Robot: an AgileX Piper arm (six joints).
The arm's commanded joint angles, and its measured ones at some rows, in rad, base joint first. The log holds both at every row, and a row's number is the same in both.
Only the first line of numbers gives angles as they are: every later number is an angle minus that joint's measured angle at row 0.
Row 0, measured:
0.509 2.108 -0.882 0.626 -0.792 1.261
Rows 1 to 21, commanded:
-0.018 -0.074 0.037 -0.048 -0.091 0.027
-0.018 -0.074 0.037 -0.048 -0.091 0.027
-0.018 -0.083 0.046 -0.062 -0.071 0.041
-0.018 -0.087 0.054 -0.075 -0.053 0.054
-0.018 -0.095 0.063 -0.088 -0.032 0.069
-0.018 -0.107 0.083 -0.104 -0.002 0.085
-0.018 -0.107 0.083 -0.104 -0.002 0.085
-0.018 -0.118 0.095 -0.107 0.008 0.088
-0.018 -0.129 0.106 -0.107 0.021 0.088
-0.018 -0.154 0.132 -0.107 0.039 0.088
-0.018 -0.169 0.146 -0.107 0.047 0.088
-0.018 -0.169 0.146 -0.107 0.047 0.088
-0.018 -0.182 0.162 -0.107 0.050 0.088
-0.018 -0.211 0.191 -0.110 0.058 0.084
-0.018 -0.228 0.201 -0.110 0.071 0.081
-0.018 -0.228 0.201 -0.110 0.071 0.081
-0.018 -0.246 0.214 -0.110 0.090 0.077
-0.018 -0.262 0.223 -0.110 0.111 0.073
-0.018 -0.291 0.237 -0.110 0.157 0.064
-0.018 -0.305 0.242 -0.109 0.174 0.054
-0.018 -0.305 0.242 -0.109 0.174 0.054
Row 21, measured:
-0.013 -0.260 0.228 -0.100 0.119 0.081
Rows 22 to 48, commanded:
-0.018 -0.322 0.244 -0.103 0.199 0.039
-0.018 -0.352 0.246 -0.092 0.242 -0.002
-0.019 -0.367 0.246 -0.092 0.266 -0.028
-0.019 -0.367 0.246 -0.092 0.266 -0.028
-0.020 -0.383 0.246 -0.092 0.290 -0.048
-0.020 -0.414 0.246 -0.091 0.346 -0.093
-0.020 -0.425 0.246 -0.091 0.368 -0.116
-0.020 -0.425 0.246 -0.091 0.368 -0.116
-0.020 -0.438 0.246 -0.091 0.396 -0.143
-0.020 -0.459 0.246 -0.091 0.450 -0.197
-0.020 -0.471 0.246 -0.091 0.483 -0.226
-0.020 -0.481 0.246 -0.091 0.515 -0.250
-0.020 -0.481 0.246 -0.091 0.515 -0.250
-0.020 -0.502 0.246 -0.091 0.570 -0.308
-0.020 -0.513 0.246 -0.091 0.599 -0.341
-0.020 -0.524 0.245 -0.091 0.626 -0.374
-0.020 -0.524 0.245 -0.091 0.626 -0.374
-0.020 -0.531 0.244 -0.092 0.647 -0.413
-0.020 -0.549 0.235 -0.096 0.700 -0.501
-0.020 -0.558 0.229 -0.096 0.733 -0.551
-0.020 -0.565 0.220 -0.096 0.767 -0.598
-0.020 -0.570 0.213 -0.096 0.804 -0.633
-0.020 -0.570 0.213 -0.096 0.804 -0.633
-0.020 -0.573 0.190 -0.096 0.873 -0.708
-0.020 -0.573 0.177 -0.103 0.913 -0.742
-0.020 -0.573 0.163 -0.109 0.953 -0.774
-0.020 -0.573 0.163 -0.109 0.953 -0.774
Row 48, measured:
-0.013 -0.561 0.196 -0.087 0.845 -0.660
